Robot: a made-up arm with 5 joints.
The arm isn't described. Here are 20 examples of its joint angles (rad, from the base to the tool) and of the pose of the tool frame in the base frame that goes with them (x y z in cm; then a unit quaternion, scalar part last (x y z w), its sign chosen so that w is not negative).
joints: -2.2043 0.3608 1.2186 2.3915 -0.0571
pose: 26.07 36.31 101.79 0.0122 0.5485 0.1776 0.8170
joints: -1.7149 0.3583 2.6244 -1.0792 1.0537
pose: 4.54 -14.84 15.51 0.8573 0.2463 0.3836 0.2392
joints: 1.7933 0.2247 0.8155 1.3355 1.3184
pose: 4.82 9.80 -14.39 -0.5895 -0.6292 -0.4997 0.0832
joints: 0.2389 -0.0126 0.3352 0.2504 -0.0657
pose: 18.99 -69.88 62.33 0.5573 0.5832 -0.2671 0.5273
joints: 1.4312 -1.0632 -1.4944 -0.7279 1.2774
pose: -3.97 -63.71 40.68 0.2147 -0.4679 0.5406 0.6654
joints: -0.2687 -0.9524 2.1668 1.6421 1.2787
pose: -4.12 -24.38 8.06 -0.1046 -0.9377 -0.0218 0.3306
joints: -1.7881 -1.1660 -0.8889 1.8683 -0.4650
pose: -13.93 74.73 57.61 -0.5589 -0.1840 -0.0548 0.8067
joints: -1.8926 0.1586 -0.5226 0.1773 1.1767
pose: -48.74 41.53 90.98 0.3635 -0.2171 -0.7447 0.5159
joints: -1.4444 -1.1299 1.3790 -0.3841 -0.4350
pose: 15.25 -55.51 45.35 -0.0013 0.7179 -0.6959 0.0166
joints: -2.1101 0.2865 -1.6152 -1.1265 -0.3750
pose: -68.69 19.71 89.41 0.3735 -0.4516 -0.4267 0.6888
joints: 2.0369 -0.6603 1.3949 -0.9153 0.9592
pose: 29.96 38.31 55.82 -0.3643 0.6735 0.2968 0.5706
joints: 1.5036 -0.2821 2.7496 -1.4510 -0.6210
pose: -37.71 25.25 84.94 -0.3202 0.1569 0.6680 0.6532
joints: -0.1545 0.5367 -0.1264 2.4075 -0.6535
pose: -53.25 -65.99 40.50 0.2885 -0.6765 0.5110 0.4449
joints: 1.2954 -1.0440 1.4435 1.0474 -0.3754
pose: 34.42 34.09 3.77 -0.5889 -0.6337 -0.4255 0.2658
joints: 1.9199 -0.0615 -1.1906 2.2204 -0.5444
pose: -77.18 -3.16 45.51 0.6303 -0.4604 -0.5225 0.3432
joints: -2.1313 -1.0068 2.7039 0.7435 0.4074
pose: 0.01 -44.03 38.26 -0.2244 -0.7502 0.5981 0.1706
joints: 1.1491 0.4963 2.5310 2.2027 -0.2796
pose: 47.52 9.40 52.72 -0.5247 -0.1624 -0.7888 0.2758
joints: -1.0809 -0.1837 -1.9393 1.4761 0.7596
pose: -56.19 14.74 35.22 0.2591 -0.6846 -0.1438 0.6660
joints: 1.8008 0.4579 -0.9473 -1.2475 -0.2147
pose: -41.72 19.72 -14.67 -0.5013 -0.7456 0.0244 0.4384
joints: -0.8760 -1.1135 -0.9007 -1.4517 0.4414
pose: -7.37 -11.21 122.03 -0.1623 0.0751 0.8031 0.5683
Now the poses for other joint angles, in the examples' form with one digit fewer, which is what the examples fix.
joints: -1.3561 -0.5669 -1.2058 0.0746 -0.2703
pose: -27.0 54.3 102.5 0.061 -0.465 -0.629 0.620
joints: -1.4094 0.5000 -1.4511 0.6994 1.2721
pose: -65.8 -15.5 47.3 0.723 -0.179 -0.224 0.628
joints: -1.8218 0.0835 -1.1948 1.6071 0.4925
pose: -71.4 10.8 64.1 -0.064 -0.453 0.123 0.881
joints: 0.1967 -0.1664 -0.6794 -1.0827 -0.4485
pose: -16.9 -77.5 52.7 0.431 0.567 -0.684 0.160
